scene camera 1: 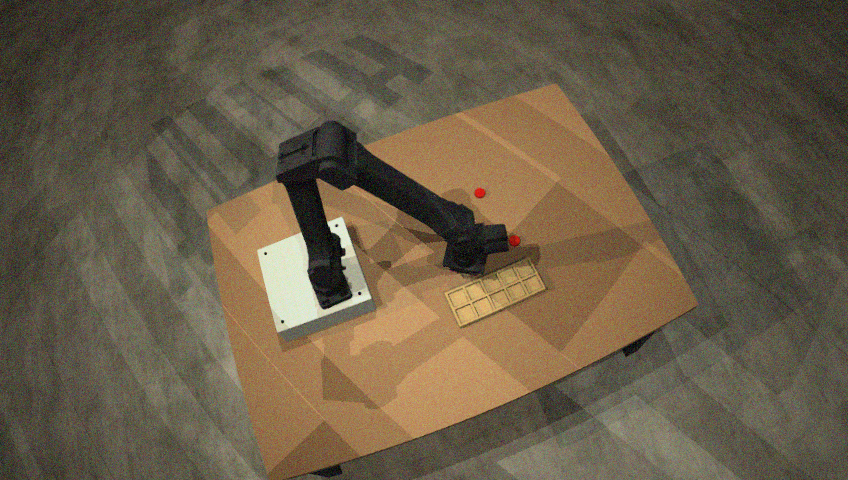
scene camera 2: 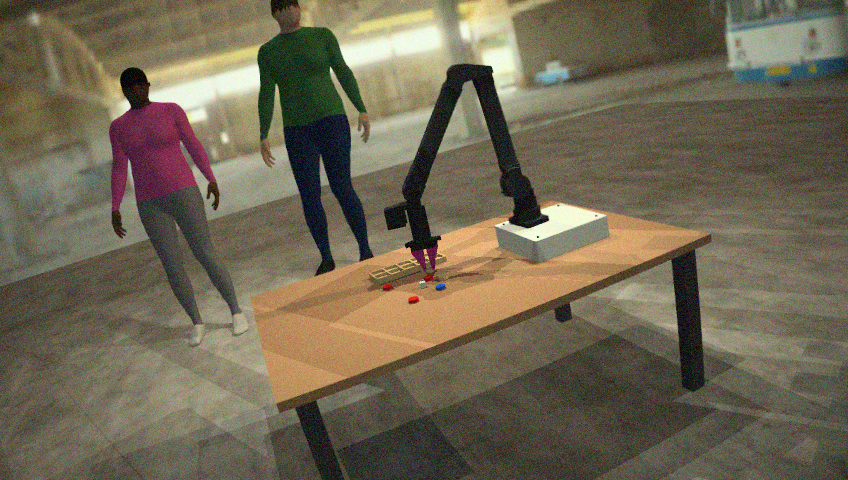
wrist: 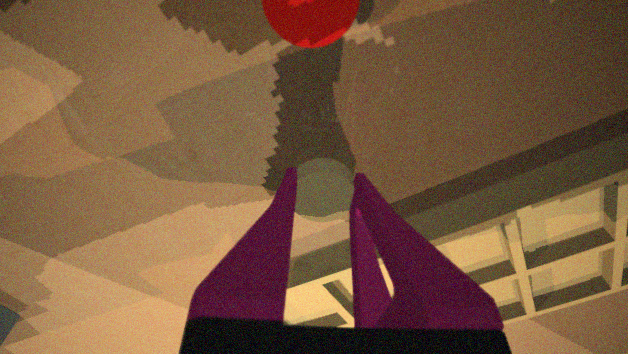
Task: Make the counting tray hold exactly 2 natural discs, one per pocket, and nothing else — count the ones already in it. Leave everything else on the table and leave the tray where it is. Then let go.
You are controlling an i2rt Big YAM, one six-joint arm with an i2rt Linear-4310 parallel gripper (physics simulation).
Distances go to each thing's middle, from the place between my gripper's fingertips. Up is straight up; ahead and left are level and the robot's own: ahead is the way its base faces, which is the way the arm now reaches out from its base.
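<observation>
Counting tray (scene camera 1: 472, 302): my gripper is 40 mm short of it and 90 mm to the left of it.
</observation>
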